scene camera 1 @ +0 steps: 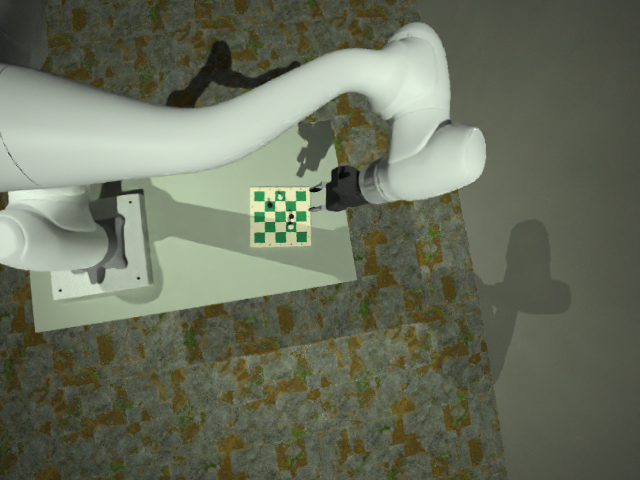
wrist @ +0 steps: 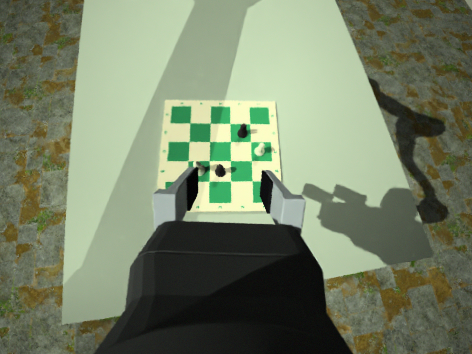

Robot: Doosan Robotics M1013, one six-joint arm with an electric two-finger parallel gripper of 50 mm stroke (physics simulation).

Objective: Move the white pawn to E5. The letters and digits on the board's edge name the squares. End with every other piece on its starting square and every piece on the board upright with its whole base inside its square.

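Note:
The green and cream board lies flat on the pale mat. One white piece stands on C1. The other white piece stands on B4, partly beside a finger in the wrist view. They are too small to tell which is the pawn. A black piece stands on D2, another black piece on B3. Square E5 is a bare green corner. My gripper is open and empty, above the board's A side.
The pale mat bears the board and a white base plate at its left in the scene view. Arm shadows fall across the mat and part of the board. Patterned stone floor surrounds the mat.

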